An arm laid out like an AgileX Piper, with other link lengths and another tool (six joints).
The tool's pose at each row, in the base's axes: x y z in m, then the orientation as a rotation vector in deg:
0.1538, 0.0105, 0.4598, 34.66, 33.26, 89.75
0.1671, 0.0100, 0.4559, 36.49, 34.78, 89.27
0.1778, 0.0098, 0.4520, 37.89, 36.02, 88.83
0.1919, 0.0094, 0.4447, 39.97, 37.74, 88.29
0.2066, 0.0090, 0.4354, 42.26, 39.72, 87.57
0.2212, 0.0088, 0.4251, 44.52, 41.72, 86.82
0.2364, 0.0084, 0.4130, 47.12, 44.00, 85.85
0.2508, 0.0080, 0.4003, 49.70, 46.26, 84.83
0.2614, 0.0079, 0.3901, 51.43, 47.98, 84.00
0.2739, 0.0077, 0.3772, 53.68, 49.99, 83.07
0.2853, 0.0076, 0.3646, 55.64, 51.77, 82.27
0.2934, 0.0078, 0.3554, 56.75, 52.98, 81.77
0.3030, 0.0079, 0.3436, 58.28, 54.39, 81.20
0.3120, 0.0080, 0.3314, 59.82, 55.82, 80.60
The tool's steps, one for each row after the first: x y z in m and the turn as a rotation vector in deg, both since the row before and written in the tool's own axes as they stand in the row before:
-0.0015, -0.0123, 0.0062, 2.13, -0.26, 0.08
-0.0010, -0.0103, 0.0048, 1.69, -0.17, 0.00
-0.0016, -0.0149, 0.0053, 2.42, -0.27, 0.14
-0.0018, -0.0166, 0.0051, 2.73, -0.29, 0.07
-0.0016, -0.0170, 0.0052, 2.73, -0.25, 0.07
-0.0019, -0.0186, 0.0054, 3.14, -0.33, 0.04
-0.0019, -0.0183, 0.0054, 3.13, -0.33, 0.04
-0.0013, -0.0140, 0.0043, 2.25, -0.15, -0.09
-0.0016, -0.0171, 0.0054, 2.76, -0.24, 0.06
-0.0014, -0.0161, 0.0053, 2.42, -0.16, 0.09
-0.0008, -0.0115, 0.0042, 1.51, 0.01, -0.01
-0.0011, -0.0143, 0.0050, 1.90, -0.06, 0.14
-0.0011, -0.0144, 0.0048, 1.92, -0.06, 0.14

